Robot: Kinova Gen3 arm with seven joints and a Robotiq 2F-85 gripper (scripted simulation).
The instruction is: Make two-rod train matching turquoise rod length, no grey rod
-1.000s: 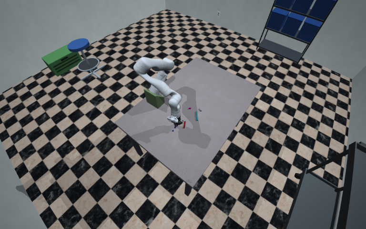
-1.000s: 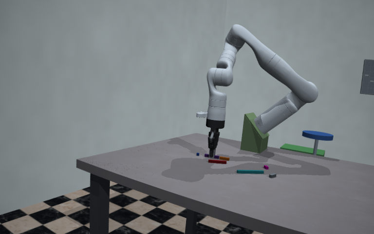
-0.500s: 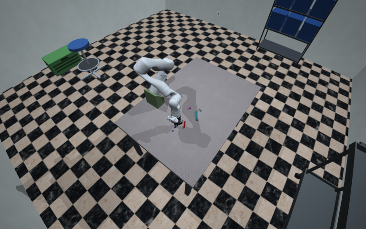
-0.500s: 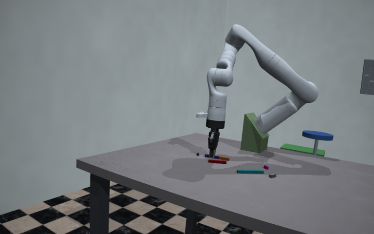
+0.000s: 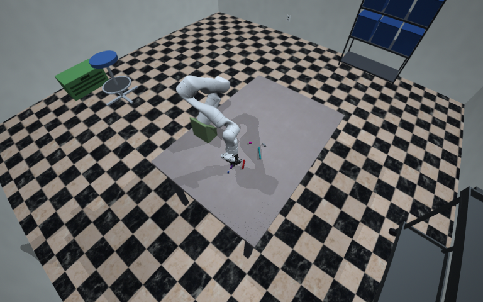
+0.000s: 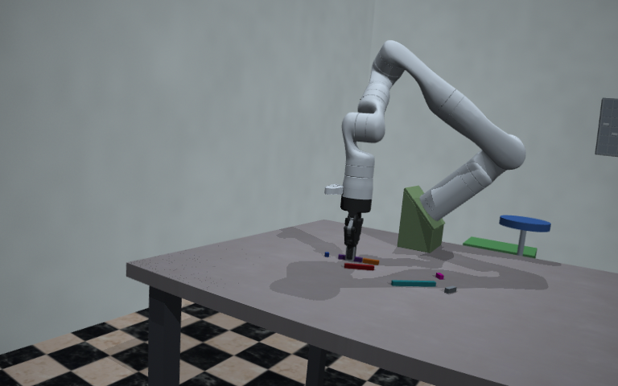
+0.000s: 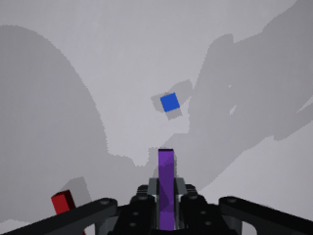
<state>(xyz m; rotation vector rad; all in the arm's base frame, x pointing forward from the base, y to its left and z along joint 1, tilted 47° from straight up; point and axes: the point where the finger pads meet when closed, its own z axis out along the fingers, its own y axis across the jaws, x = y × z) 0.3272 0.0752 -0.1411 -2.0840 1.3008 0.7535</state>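
My gripper is now 1 cm above the purple rod. From my hand the other things lie so: small blue rod: 6 cm to the right, 2 cm ahead, 1 cm below; then red rod: 6 cm to the left, 5 cm ahead, 1 cm below; then orange rod: 5 cm to the left, 2 cm behind, 1 cm below.
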